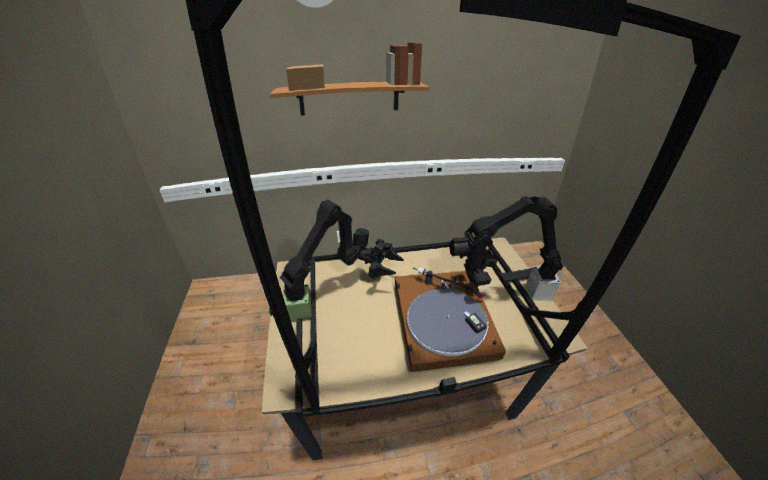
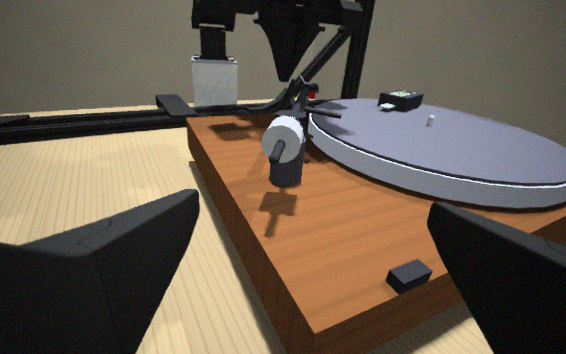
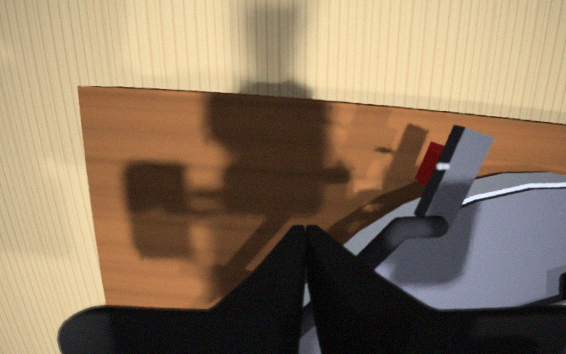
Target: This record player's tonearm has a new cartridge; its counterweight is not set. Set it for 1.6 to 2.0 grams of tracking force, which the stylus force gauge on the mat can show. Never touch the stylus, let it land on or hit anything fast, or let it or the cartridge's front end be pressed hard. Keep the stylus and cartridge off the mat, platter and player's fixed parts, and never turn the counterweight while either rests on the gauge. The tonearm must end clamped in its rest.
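Frame: origin at the left arm's base, x up, y ahead, z left, level; millimetres.
Where they show: left gripper, fingertip midpoint: [image 1: 399, 266] [image 2: 314, 206]; right gripper, fingertip midpoint: [image 1: 471, 281] [image 2: 283, 81] [image 3: 304, 236]; left arm's base, origin of the base link: [image 1: 295, 294]; right arm's base, origin of the base link: [image 1: 546, 274] [image 2: 213, 58].
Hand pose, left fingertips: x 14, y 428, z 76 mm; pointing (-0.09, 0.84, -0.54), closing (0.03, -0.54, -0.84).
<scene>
Each offset is from my left fingertips to the top centre of the thing. "pt": to the spot under its first point. Level surfaces: height alone.
The record player's tonearm {pt dy +202, dx -6, dz -123 mm} [image 1: 455, 281] [image 3: 382, 247] runs along the back of the player; its headshell {dy +279, dx -8, dz -204 mm} [image 3: 457, 170] with a red cartridge {dy +279, dx -16, dz -204 mm} [image 3: 429, 162] is near the platter's edge. The whitish counterweight {dy +85, dx +7, dz -38 mm} [image 1: 420, 271] [image 2: 282, 137] sits on the rear stub, behind the dark pivot post {dy +112, dx -18, dz -61 mm} [image 2: 286, 172]. The force gauge {dy +204, dx -9, dz -315 mm} [image 1: 475, 321] [image 2: 401, 100] lies on the platter mat; its reading is too small to read. My left gripper [image 1: 398, 266] [image 2: 314, 206] is open and empty, behind the counterweight and apart from it. My right gripper [image 2: 283, 81] [image 3: 304, 236] is shut and empty above the tonearm tube, which its fingers partly hide. Whether the rest's clamp is closed is hidden.
The wooden player base [image 1: 453, 361] [image 2: 350, 250] carries the platter {dy +121, dx -30, dz -275 mm} [image 1: 430, 325] [image 2: 480, 145] [image 3: 510, 245], with a spindle {dy +121, dx -20, dz -275 mm} [image 2: 430, 120] at its centre. A small dark block {pt dy -18, dx -48, dz -56 mm} [image 2: 410, 276] sits at the base's near corner. Black frame rails [image 1: 359, 403] edge the table {dx -120 mm} [image 1: 362, 339].
</scene>
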